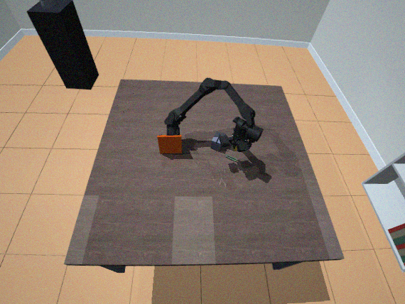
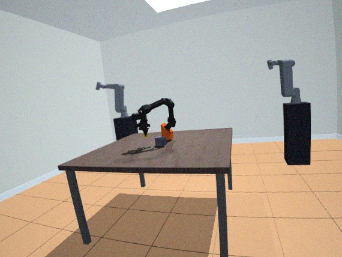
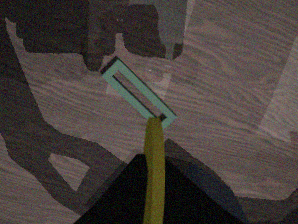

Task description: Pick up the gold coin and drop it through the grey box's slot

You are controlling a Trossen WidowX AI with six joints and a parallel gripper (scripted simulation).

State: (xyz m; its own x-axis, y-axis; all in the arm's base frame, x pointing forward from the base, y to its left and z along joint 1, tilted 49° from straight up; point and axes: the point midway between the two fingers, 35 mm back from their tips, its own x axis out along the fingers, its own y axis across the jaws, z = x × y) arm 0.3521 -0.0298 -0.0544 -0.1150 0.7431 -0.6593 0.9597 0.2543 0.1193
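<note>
The gold coin is 10 mm above my gripper tip.
</note>
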